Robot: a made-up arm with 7 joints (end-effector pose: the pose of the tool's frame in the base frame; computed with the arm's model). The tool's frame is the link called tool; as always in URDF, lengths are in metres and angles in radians.
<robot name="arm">
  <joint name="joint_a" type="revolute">
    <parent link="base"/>
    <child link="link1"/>
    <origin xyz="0 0.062 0" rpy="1.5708 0 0"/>
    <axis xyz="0 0 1"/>
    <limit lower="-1.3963" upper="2"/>
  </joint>
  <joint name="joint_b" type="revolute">
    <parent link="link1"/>
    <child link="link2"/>
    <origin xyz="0 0 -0.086" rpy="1.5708 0 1.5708"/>
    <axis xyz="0 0 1"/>
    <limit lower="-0.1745" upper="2"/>
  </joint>
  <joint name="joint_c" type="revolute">
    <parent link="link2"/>
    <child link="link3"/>
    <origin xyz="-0.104 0 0" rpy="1.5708 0 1.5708"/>
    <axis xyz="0 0 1"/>
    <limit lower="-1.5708" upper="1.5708"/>
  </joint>
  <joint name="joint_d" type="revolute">
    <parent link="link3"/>
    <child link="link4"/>
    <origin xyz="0 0 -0.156" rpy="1.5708 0 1.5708"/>
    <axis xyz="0 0 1"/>
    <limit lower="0" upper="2.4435"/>
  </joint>
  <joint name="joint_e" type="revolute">
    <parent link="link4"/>
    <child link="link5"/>
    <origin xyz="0 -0.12 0" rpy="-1.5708 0 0"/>
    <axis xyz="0 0 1"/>
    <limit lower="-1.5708" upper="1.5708"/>
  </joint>
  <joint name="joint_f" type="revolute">
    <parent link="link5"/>
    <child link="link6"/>
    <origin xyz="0 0 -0.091" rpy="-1.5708 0 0"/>
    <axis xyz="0 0 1"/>
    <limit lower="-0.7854" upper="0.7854"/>
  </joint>
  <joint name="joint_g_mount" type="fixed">
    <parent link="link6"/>
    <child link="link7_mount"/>
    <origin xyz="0 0 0" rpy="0 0 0"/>
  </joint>
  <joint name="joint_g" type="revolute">
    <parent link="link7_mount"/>
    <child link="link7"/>
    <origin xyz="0 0 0" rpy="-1.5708 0 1.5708"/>
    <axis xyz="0 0 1"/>
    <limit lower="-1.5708" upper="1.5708"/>
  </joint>
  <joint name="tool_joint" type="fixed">
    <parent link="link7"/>
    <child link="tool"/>
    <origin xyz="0 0 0" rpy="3.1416 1.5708 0"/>
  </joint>
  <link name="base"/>
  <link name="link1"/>
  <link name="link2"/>
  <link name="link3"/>
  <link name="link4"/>
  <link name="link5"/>
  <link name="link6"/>
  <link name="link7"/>
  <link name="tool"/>
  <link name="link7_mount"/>
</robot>
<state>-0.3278 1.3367 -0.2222 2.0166 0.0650 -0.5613 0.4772</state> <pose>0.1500 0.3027 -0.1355 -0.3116 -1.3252 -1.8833</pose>
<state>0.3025 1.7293 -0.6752 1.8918 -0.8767 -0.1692 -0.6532</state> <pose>0.1769 0.3588 -0.0423 1.4223 -1.6099 -2.2703</pose>
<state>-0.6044 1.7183 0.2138 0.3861 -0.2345 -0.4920 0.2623</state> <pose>0.1114 0.5960 0.0247 1.1103 -0.0231 -1.1973</pose>
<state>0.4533 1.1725 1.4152 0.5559 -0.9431 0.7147 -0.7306</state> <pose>0.0457 0.5955 -0.0544 1.8428 0.1594 1.3032</pose>
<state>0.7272 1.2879 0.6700 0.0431 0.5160 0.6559 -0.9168</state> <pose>0.0891 0.6017 -0.0894 0.9145 -0.1154 1.7907</pose>
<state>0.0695 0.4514 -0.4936 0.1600 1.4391 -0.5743 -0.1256</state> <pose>0.0593 0.3380 -0.4253 0.6225 -0.8490 0.8893</pose>
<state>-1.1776 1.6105 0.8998 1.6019 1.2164 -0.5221 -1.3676</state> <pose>0.2120 0.3947 -0.0540 1.0241 -1.7887 0.8613</pose>
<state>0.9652 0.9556 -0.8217 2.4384 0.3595 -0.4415 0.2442</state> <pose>0.1670 0.1712 -0.0026 0.5693 2.4006 1.8234</pose>
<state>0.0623 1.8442 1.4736 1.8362 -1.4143 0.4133 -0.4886</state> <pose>0.0041 0.2903 0.2511 -2.1155 0.1903 -0.4493</pose>
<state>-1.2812 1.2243 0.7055 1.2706 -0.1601 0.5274 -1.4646</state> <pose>0.0567 0.4956 -0.1432 2.5721 -0.6047 -0.8270</pose>
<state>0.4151 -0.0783 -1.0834 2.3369 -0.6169 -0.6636 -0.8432</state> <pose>0.1066 0.0052 -0.0654 0.9716 2.6810 -0.4701</pose>
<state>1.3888 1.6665 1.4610 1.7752 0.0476 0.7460 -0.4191</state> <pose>-0.2174 0.3446 0.0630 -0.9875 1.3728 -1.6646</pose>
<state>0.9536 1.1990 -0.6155 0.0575 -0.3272 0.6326 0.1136</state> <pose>0.1505 0.5840 -0.0947 1.2532 0.2294 0.1880</pose>
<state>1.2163 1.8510 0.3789 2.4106 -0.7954 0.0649 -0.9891</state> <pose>-0.0282 0.2325 0.1500 -1.2641 0.6318 0.1064</pose>
